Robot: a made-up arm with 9 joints. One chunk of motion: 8 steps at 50 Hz.
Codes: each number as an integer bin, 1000 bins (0 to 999) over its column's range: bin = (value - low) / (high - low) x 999, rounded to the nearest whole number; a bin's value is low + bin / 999 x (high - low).
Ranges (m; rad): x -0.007..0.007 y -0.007..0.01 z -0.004..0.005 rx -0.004..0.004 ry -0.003..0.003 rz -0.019..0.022
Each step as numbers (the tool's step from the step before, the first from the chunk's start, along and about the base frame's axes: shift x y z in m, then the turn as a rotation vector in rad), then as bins.
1 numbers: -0.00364 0.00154 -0.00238 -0.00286 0.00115 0.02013
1 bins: 240 502 180 142 691 953
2 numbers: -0.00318 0.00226 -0.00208 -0.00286 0.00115 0.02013
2 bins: 273 544 213 142 691 953
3 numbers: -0.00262 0.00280 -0.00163 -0.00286 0.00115 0.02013
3 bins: 313 576 263 142 691 953
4 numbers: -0.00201 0.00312 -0.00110 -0.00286 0.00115 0.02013
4 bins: 356 595 322 142 691 953
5 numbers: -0.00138 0.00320 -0.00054 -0.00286 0.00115 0.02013
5 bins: 401 599 384 142 691 953
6 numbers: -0.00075 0.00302 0.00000 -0.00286 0.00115 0.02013
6 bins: 446 589 444 142 691 953
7 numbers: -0.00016 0.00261 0.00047 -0.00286 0.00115 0.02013
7 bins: 488 565 496 142 691 953
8 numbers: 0.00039 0.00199 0.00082 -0.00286 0.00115 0.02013
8 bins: 527 528 535 142 691 953
